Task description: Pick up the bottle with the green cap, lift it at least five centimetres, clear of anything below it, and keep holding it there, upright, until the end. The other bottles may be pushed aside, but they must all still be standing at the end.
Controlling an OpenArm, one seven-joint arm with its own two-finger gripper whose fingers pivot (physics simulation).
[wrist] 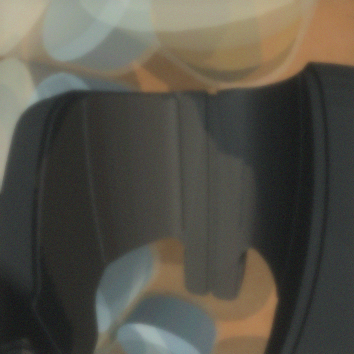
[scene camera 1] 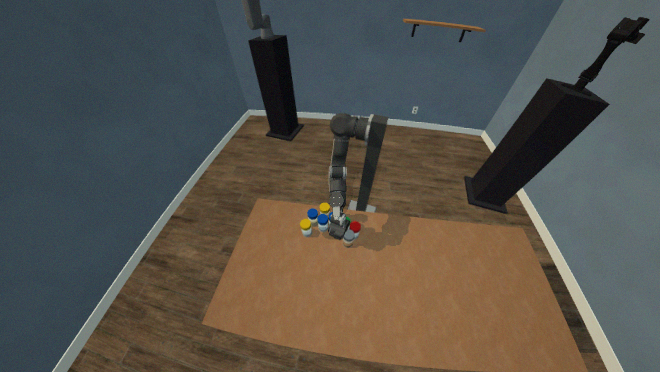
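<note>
The green-capped bottle (scene camera 1: 348,220) is mostly hidden behind my gripper and the red-capped bottle in the scene view; a sliver of its green cap shows. My gripper (scene camera 1: 338,231) (wrist: 223,196) points down among the bottles, fingers together and empty. The red-capped bottle (scene camera 1: 355,228) and the grey-capped bottle (scene camera 1: 349,236) stand just right of it. A blue-capped bottle (scene camera 1: 323,220) stands close to its left. Another blue cap (scene camera 1: 331,216) is partly hidden by the gripper. In the wrist view, a blurred bottle (wrist: 225,40) shows beyond the fingers; its cap colour cannot be told.
Further left stand a yellow-capped bottle (scene camera 1: 305,225), another blue-capped bottle (scene camera 1: 312,214) and, toward the back, another yellow-capped bottle (scene camera 1: 324,207). All are on the brown table top (scene camera 1: 400,300), near its back edge. The arm's dark post (scene camera 1: 372,165) rises behind that edge.
</note>
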